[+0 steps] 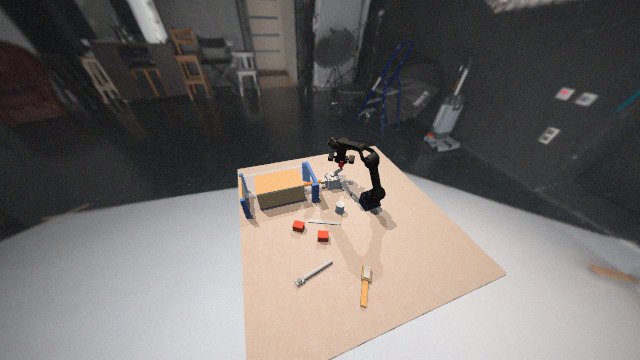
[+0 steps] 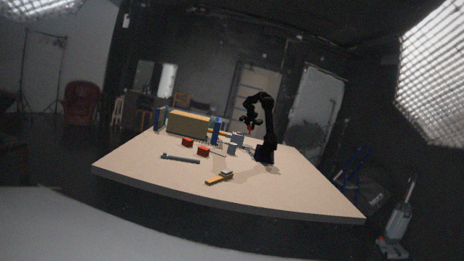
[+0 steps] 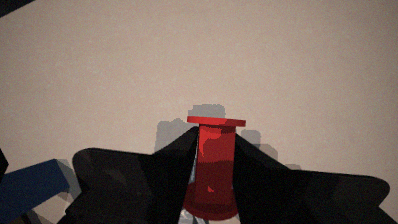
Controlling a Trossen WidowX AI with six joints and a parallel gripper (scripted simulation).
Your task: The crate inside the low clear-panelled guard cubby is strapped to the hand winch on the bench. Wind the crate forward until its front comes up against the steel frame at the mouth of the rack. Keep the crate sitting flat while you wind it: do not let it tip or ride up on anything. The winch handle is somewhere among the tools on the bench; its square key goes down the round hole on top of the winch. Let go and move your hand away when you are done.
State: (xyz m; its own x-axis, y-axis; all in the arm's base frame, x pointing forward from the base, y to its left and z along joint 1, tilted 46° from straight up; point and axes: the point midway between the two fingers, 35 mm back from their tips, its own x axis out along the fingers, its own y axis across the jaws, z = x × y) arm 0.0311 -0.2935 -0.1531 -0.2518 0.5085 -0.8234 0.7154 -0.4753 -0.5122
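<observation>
Right now the winch handle is 50 mm ahead of my gripper tip, 20 mm to the left of it and 30 mm below it. From my gripper tip the other things lie so: grey winch (90 mm ahead, 40 mm to the left, 100 mm below); then red knob (10 mm ahead, 10 mm to the left); then blue steel frame (260 mm ahead, 20 mm to the left, 20 mm below).
</observation>
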